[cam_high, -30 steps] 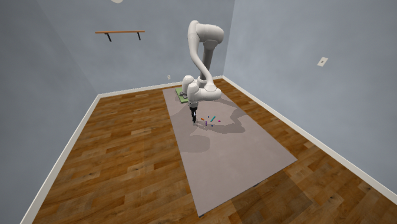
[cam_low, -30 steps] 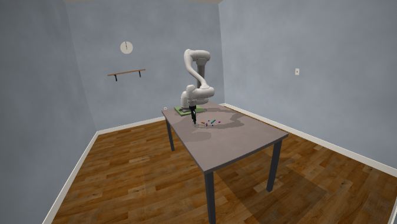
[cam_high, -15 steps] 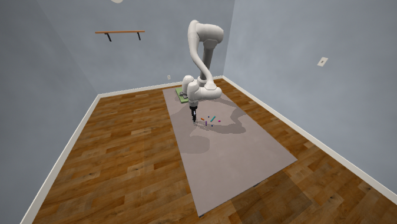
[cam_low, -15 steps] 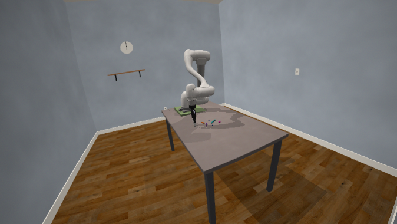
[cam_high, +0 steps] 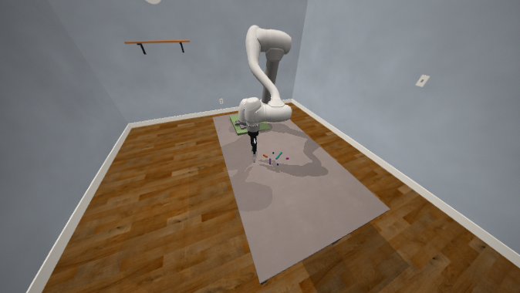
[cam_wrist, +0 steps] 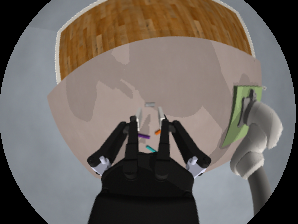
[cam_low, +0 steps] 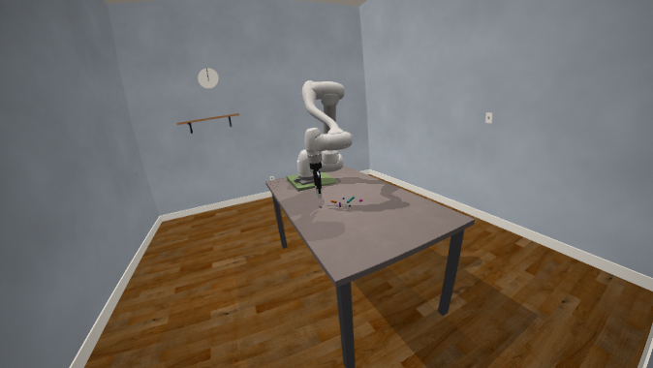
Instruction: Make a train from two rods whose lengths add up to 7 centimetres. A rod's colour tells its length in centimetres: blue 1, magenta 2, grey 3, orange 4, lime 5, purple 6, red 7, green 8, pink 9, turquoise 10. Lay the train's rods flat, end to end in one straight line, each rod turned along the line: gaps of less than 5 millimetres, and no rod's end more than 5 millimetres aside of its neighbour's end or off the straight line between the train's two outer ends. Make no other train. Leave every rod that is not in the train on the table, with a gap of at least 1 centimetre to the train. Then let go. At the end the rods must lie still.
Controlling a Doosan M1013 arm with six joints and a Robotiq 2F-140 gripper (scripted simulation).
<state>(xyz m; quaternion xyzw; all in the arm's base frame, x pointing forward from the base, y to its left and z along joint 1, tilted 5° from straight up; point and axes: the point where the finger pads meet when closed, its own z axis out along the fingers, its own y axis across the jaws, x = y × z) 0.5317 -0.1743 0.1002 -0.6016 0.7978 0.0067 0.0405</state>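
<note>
My gripper is now 110 mm to the right of the orange rod and 100 mm above it. Also, from my hand: purple rod 110 mm to the left, 100 mm below, 70 mm ahead; blue rod 190 mm to the left, 100 mm below; grey rod 100 mm below.
</note>
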